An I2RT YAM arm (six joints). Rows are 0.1 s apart.
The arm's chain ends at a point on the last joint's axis. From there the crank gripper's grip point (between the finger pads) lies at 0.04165 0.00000 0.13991 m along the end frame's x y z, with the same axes.
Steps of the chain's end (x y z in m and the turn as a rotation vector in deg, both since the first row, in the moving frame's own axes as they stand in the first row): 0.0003, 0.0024, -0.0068, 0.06, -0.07, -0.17; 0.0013, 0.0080, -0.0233, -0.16, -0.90, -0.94; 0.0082, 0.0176, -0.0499, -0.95, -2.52, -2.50; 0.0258, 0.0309, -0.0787, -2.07, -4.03, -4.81
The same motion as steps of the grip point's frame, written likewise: 0.0001, 0.0021, -0.0067, 0.06, -0.07, -0.17; -0.0009, 0.0077, -0.0227, -0.16, -0.90, -0.94; 0.0020, 0.0183, -0.0482, -0.95, -2.52, -2.50; 0.0159, 0.0329, -0.0762, -2.07, -4.03, -4.81
